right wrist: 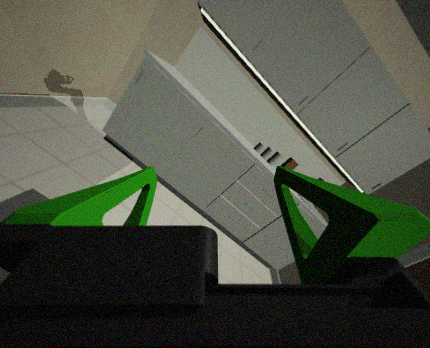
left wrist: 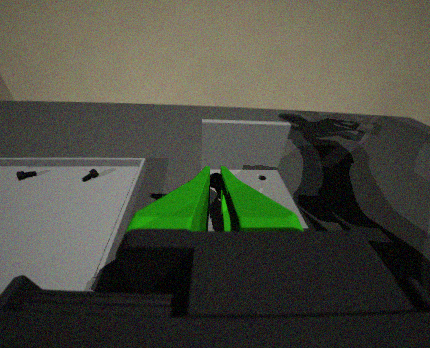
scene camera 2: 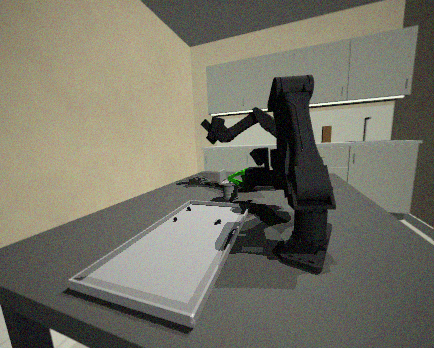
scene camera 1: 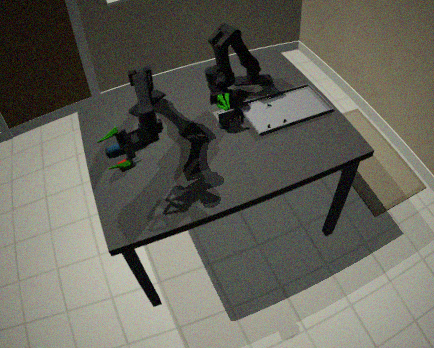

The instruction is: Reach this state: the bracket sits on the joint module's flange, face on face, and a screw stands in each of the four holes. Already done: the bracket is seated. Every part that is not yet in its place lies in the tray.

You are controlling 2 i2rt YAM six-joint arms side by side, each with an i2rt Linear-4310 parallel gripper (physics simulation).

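Places are measured from the left arm's base along level axes (x right, y up, z back), in millimetres.
Pixels of known places: left gripper, fingertip midpoint: (left wrist: pixel 215 173) (scene camera 2: pixel 228 178) (scene camera 1: pixel 228 110); right gripper, fingertip midpoint: (right wrist: pixel 215 173) (scene camera 1: pixel 102 155); left arm's base, link origin: (scene camera 2: pixel 309 241) (scene camera 1: pixel 252 80).
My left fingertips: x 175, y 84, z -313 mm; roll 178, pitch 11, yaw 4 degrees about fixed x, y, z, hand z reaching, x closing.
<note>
For each thing: its middle in the pictures, then the offset to it from my left fingertips. Level surfaces: height alone.
- bracket, body centre: (left wrist: pixel 249 176) (scene camera 2: pixel 230 177) (scene camera 1: pixel 223 112) dx +25, dy -2, dz -7 mm
- joint module, body centre: (scene camera 2: pixel 230 189) (scene camera 1: pixel 223 120) dx +24, dy -52, dz -7 mm
- dark screw, body centre: (left wrist: pixel 218 186) dx +3, dy -8, dz +4 mm
- tray, body centre: (scene camera 2: pixel 191 232) (scene camera 1: pixel 286 106) dx -288, dy -76, dz +70 mm
- table's, surface height: dy -84 mm
The bracket (scene camera 2: pixel 223 175) (left wrist: pixel 245 142) sits on the joint module (scene camera 2: pixel 227 192), with one wall upright. A dark hole shows in its flat plate in the left wrist view; the fingers hide part of the plate. My left gripper (scene camera 1: pixel 224 107) (scene camera 2: pixel 230 181) (left wrist: pixel 215 173) is shut on a dark screw (left wrist: pixel 215 180), over the bracket's flat plate; how far the screw stands from a hole is hidden. Three dark screws lie in the tray (scene camera 1: pixel 297 122) (scene camera 2: pixel 132 302) (left wrist: pixel 75 162). My right gripper (scene camera 1: pixel 104 154) (right wrist: pixel 215 173) is open and empty, far from the bracket.
The tray lies right beside the joint module in scene camera 1. The right arm (scene camera 1: pixel 145 125) is held out over the table's (scene camera 1: pixel 240 175) left end there. Dark arm shadows fall across the table and the bracket area. A wall stands beyond the table in the left wrist view.
</note>
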